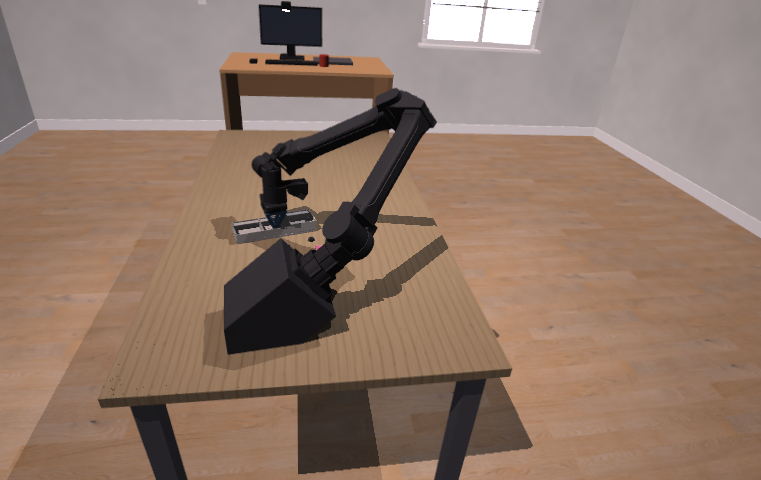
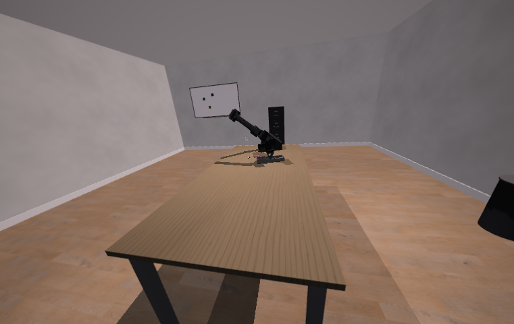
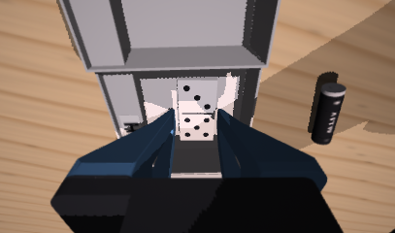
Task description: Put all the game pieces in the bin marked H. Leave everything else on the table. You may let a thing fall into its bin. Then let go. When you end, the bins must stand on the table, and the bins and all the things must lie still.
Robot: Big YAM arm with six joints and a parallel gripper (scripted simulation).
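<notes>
The grey three-bin tray is 10 mm ahead of my hand and 10 mm below it. Round my hand: small dark object 60 mm behind, 110 mm to the right, 20 mm below; then black battery 100 mm behind, 10 mm to the right, 20 mm below; then white domino 10 mm below.
</notes>
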